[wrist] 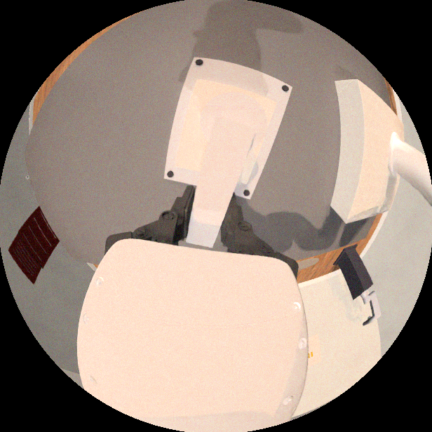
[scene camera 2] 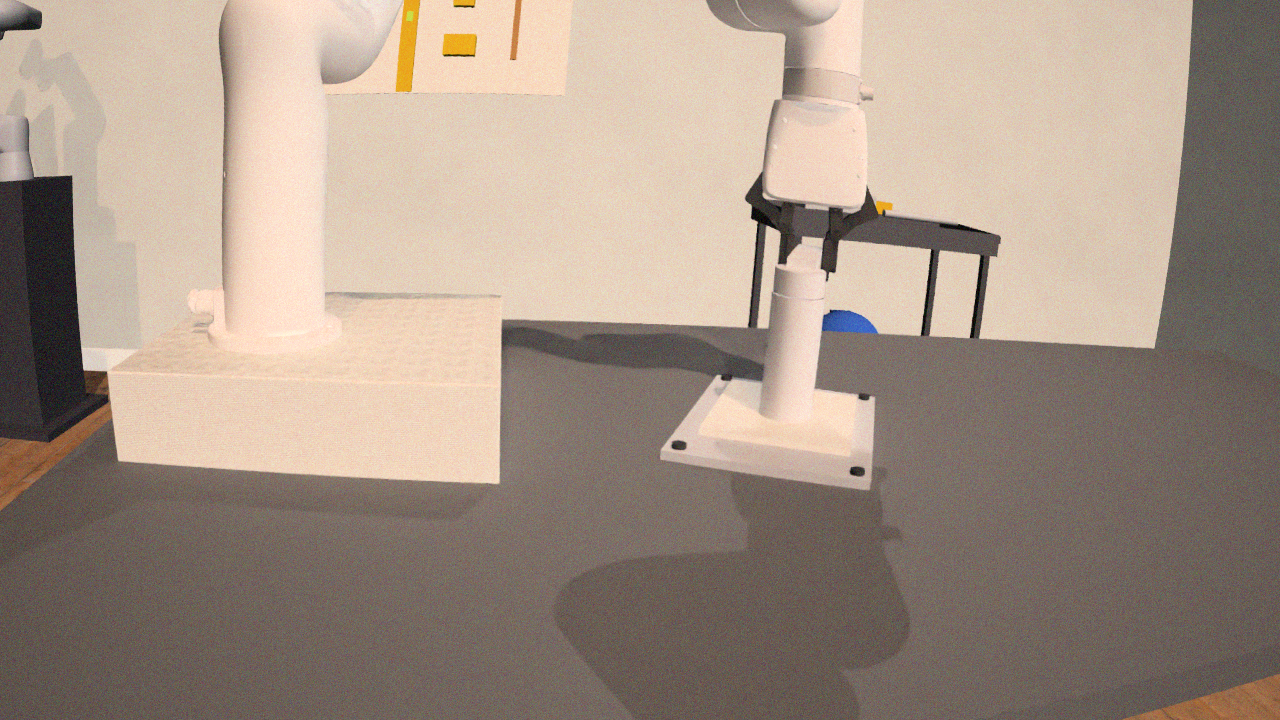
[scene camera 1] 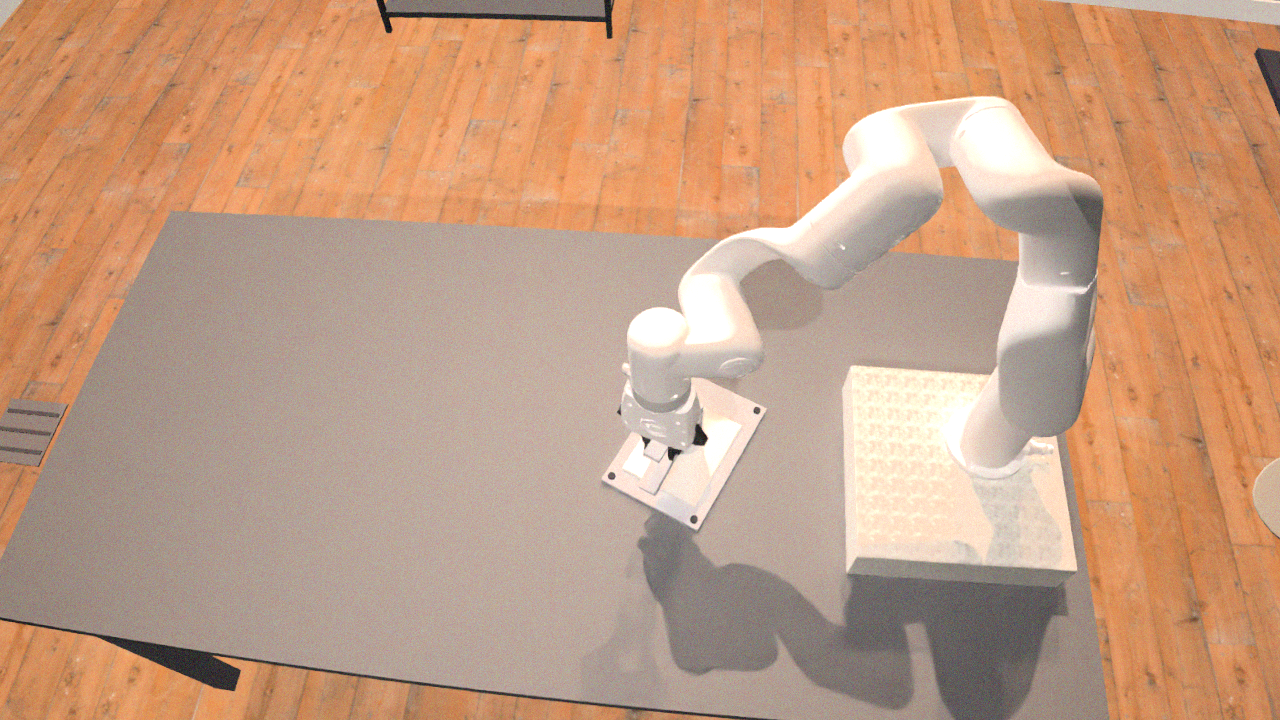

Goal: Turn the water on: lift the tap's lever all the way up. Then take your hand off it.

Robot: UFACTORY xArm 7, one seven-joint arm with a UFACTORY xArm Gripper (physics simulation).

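Pixels of known places: gripper, between the fingertips: (scene camera 1: 662, 447); arm's base, origin of its link: (scene camera 2: 274, 335) (scene camera 1: 985, 443).
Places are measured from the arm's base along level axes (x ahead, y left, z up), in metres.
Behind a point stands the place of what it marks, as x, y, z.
Observation:
A white tap (scene camera 2: 792, 358) @[0.451, 0.010, -0.003] stands upright on a square plate (scene camera 1: 735, 438) @[0.379, 0.013, -0.067] (scene camera 2: 760, 459) @[0.413, -0.065, -0.067] (wrist: 240, 75) with black corner screws. Its pale lever (scene camera 2: 805, 257) @[0.463, 0.044, 0.081] (wrist: 212, 210) sits on top of the body; in the wrist view it reaches from the tap towards the gripper's housing. My gripper (scene camera 2: 808, 259) @[0.484, 0.104, 0.054] (wrist: 208, 201) points down and is shut on the lever near its free end, with one black finger against each side. The finger pads partly hide the lever's sides. The lever's exact tilt is hard to judge from these views.
The tap's plate lies on the grey table (scene camera 1: 358, 402) @[1.015, 0.039, -0.075] (scene camera 2: 447, 573) @[0.188, -0.248, -0.075]. The arm's base stands on a thick pale block (scene camera 1: 904, 501) @[0.125, 0.113, 0.000] (scene camera 2: 304, 429) @[0.064, -0.120, -0.039] (wrist: 375, 165) beside the tap. A dark side table (scene camera 2: 962, 240) stands beyond the table, with a blue ball (scene camera 2: 850, 322) behind the tap.

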